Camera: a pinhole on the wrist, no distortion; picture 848 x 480 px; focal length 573.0 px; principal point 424.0 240.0 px. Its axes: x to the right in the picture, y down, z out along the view. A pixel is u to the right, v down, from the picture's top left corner.
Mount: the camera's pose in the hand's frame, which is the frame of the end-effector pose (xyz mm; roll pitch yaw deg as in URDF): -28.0 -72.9 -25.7 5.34 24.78 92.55
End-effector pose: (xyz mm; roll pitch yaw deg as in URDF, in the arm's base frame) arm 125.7 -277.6 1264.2 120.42 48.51 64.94
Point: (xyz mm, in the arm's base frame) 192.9 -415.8 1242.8
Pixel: 365 350
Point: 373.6 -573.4 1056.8
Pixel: 196 192
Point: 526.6 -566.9 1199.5
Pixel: 414 267
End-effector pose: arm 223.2 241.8 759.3 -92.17 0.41 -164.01
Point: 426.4 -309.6 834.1
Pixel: 131 312
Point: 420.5 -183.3 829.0
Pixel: 138 355
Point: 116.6 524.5 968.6
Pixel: behind the camera
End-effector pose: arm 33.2 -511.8 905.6 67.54 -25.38 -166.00
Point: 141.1 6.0 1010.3
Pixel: 246 443
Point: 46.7 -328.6 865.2
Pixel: 140 442
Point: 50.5 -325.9 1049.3
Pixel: 485 213
